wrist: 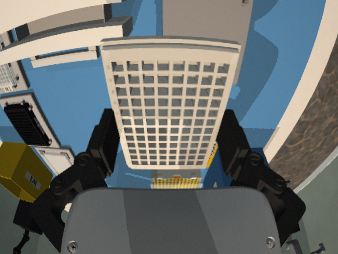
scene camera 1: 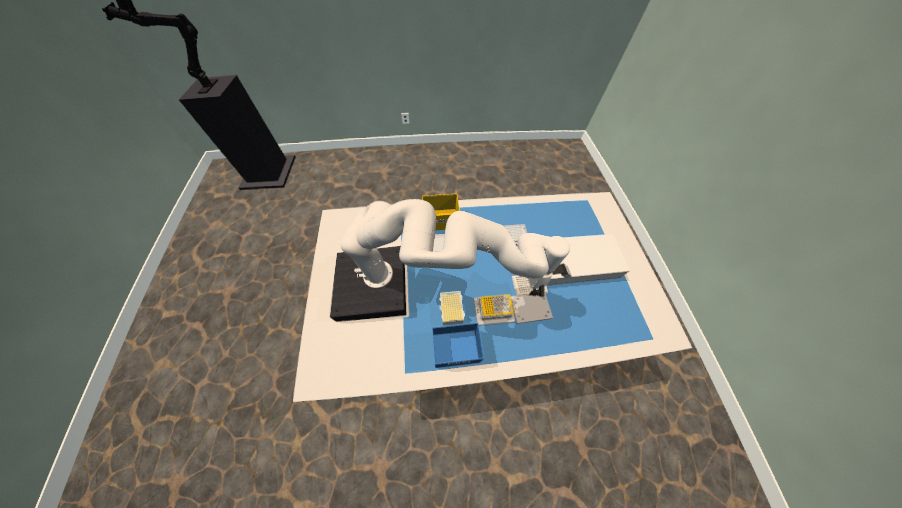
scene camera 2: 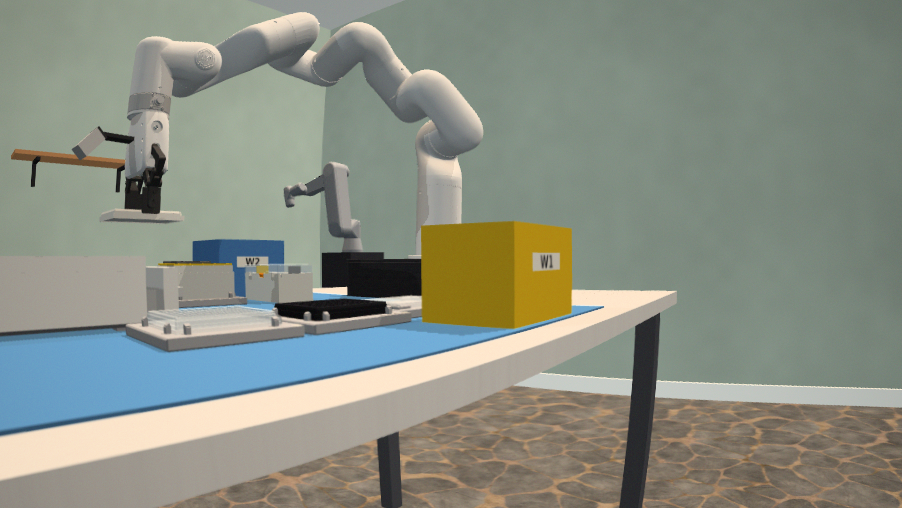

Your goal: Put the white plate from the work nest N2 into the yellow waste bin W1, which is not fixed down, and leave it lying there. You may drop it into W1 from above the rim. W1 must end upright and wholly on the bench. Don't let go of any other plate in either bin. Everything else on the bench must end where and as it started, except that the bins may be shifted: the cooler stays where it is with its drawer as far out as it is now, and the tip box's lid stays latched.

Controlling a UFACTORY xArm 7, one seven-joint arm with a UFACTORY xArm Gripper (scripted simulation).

Path:
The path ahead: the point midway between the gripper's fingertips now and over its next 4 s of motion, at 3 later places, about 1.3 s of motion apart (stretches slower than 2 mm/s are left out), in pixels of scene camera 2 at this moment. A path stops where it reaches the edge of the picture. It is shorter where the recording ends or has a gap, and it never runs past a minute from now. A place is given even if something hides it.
The gripper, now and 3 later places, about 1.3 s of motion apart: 141, 215; 187, 213; 238, 210; 298, 208

